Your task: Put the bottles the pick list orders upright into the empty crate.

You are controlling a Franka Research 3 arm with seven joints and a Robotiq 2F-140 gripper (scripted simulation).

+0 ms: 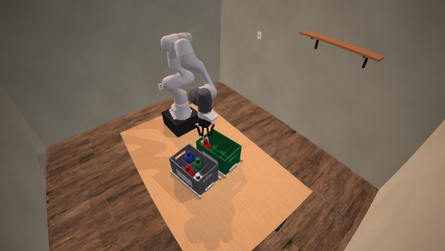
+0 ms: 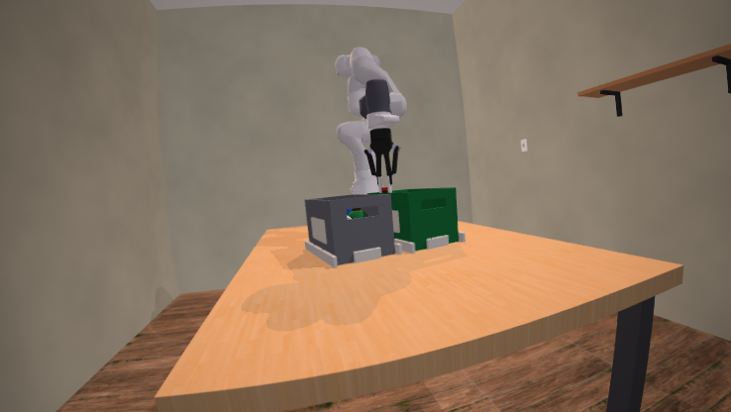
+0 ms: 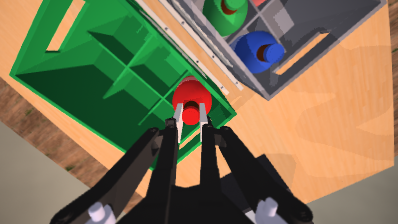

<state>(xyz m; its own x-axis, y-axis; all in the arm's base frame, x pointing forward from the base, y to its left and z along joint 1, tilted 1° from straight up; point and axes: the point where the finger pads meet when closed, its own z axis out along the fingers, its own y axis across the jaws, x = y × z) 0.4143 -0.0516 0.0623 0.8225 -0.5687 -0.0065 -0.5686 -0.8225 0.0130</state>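
Now: the green crate 80 mm ahead of my hand, 60 mm to the left of it and 120 mm below it. From my hand the other things lie so: grey crate 100 mm ahead, 170 mm to the right, 120 mm below; then blue-label bottle 150 mm to the right, 110 mm below; then green-label bottle 90 mm ahead, 130 mm to the right, 110 mm below.
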